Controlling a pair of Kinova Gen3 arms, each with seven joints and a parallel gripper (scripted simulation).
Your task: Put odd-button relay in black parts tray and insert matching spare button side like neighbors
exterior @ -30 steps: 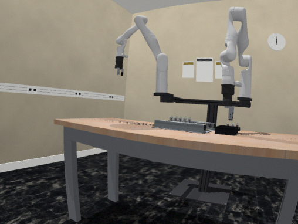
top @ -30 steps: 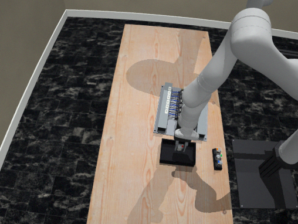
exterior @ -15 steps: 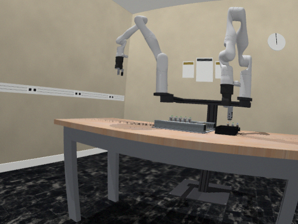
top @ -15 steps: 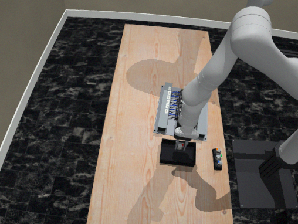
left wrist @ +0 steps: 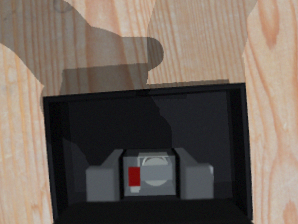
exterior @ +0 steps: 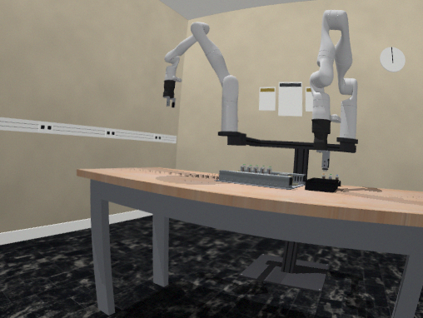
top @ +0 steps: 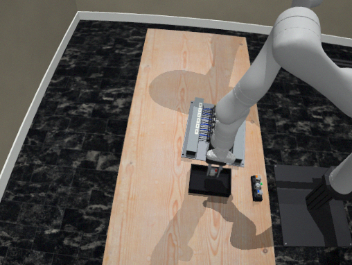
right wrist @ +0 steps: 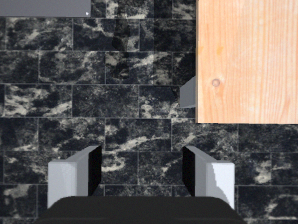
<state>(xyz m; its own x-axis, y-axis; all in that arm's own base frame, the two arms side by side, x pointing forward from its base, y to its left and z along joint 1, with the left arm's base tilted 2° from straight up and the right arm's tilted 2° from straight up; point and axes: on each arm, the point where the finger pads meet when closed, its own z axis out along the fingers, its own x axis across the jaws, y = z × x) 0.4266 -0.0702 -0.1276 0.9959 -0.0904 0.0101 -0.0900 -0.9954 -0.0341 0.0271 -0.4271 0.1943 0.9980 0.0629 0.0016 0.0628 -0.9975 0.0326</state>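
The black parts tray is 80 mm below my left hand. From my left hand the other things lie so: spare rack: 190 mm behind, 30 mm to the left, 90 mm below; then relay panel: 60 mm behind, 250 mm to the right, 80 mm below.
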